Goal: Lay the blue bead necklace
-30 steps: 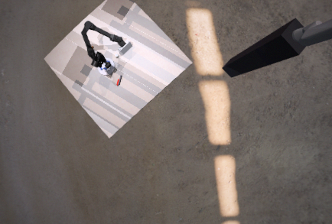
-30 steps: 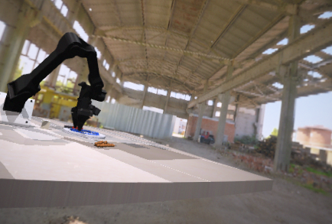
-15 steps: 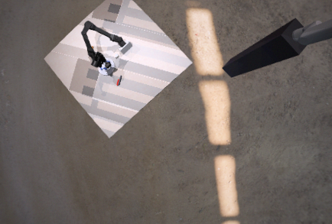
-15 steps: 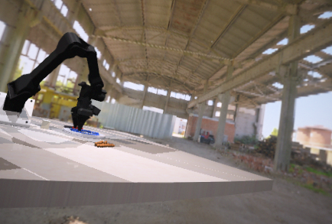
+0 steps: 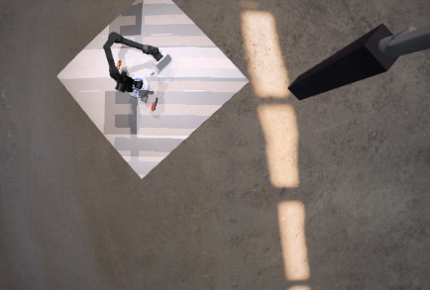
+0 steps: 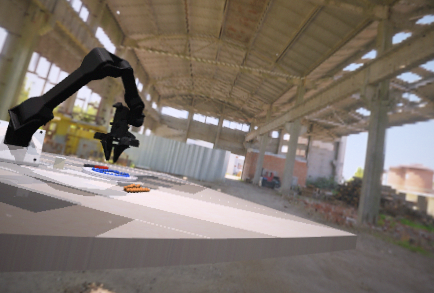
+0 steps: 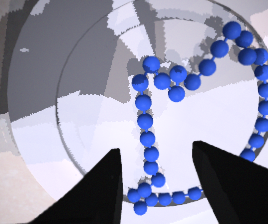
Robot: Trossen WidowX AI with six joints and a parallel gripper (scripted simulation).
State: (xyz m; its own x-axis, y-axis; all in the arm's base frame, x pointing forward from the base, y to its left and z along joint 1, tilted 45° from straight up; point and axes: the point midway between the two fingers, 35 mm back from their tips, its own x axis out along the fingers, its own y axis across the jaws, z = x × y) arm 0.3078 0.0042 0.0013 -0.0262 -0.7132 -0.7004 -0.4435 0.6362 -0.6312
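Right now my gripper tip is 4 cm above the round white bead board, 1 cm to the left of it and 1 cm short of it. Also, from my gripper tip: small white block: 17 cm behind, 3 cm below; red pen-like object: 22 cm to the left, 5 cm below, 2 cm ahead.
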